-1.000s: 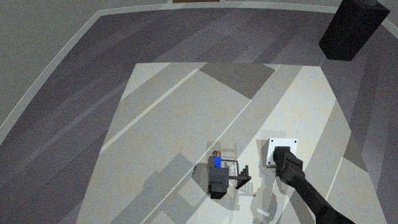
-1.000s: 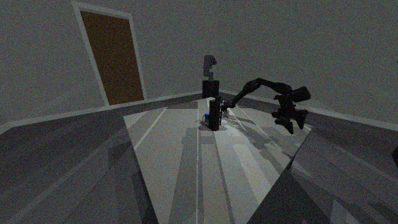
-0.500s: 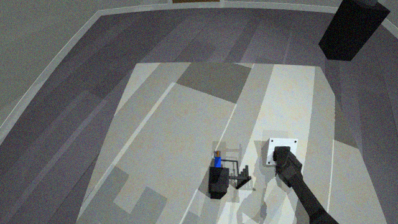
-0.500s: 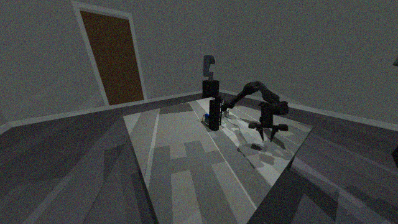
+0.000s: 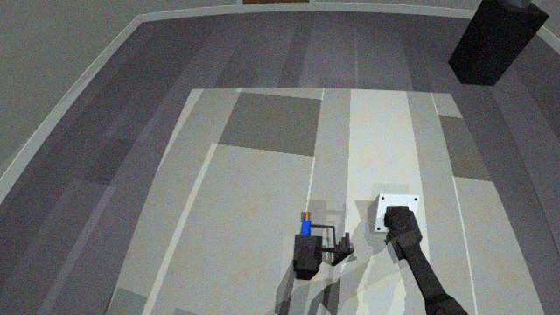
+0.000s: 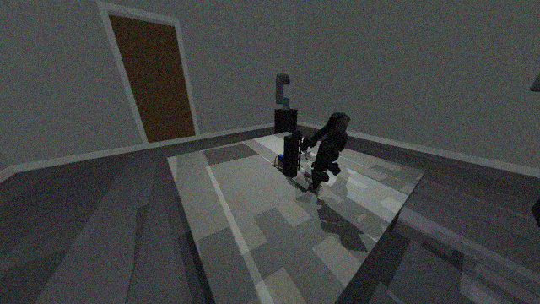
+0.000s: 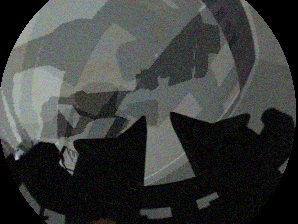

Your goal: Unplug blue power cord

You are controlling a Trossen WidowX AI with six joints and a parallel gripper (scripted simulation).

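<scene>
Right now my gripper tip is 310 mm to the left of the blue plug, 90 mm past it and 20 mm below it. From my gripper tip the other things lie so: dark strip (210 mm to the right, 80 mm behind, 70 mm above).
</scene>
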